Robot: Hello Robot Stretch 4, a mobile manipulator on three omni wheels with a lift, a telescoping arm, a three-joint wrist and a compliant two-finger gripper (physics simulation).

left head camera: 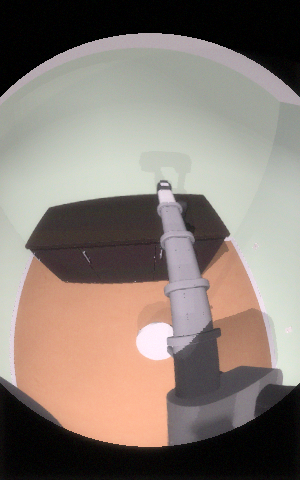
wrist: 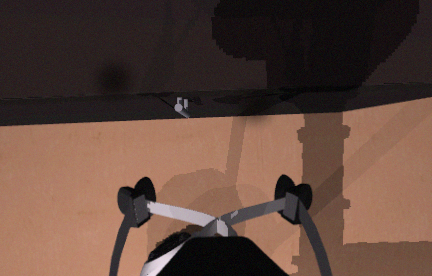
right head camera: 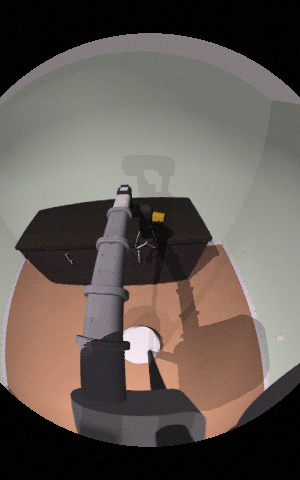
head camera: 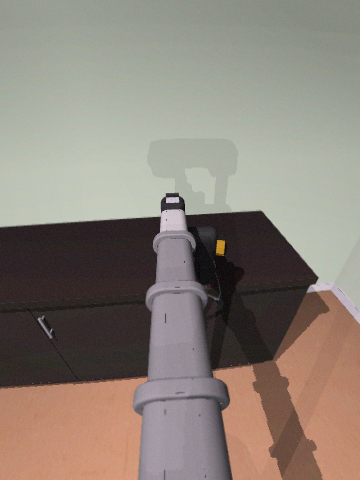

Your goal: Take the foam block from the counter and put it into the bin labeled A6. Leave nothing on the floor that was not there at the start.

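Pixels of known places: gripper, fingertip midpoint: (wrist: 215, 191) (right head camera: 145, 251); robot's base, origin of the base link: (left head camera: 156, 339) (right head camera: 139, 343).
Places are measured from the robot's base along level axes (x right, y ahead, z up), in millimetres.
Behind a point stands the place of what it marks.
The yellow foam block (head camera: 220, 247) @(x 209, y 871, z 928 mm) (right head camera: 158, 217) @(x 192, y 873, z 921 mm) lies on the dark counter (head camera: 75, 260) @(x -462, y 875, z 883 mm) (left head camera: 100, 225) @(x -420, y 807, z 883 mm) (right head camera: 70, 225) @(x -549, y 857, z 883 mm) (wrist: 60, 45) @(x -67, y 714, z 883 mm), just right of the dark wrist in the head and right head views. It does not show in the left head or wrist views. My gripper (right head camera: 145, 247) @(x 87, y 572, z 892 mm) (wrist: 215, 191) @(x 87, y 572, z 892 mm) is open, its two fingertips wide apart with nothing between them. In the wrist view the fingertips show over the floor, below the counter's front edge. In the head view the arm and wrist hide most of the gripper. No bin labeled A6 shows in these views.
The telescoping arm (head camera: 177, 340) @(x -2, y 221, z 1309 mm) (left head camera: 187, 285) @(x -8, y 168, z 1321 mm) (right head camera: 106, 270) @(x 2, y 215, z 1309 mm) reaches over the counter toward the pale green wall (head camera: 90, 125) @(x -389, y 1287, z 1395 mm). Cabinet handles (head camera: 46, 327) (wrist: 181, 107) @(x 41, y 663, z 781 mm) stick out from the counter's front. A white round disc (left head camera: 154, 341) @(x -26, y -3, z 187 mm) (right head camera: 141, 337) @(x 33, y 74, z 187 mm) shows on the orange floor (left head camera: 90, 350) @(x -743, y -188, z -27 mm).
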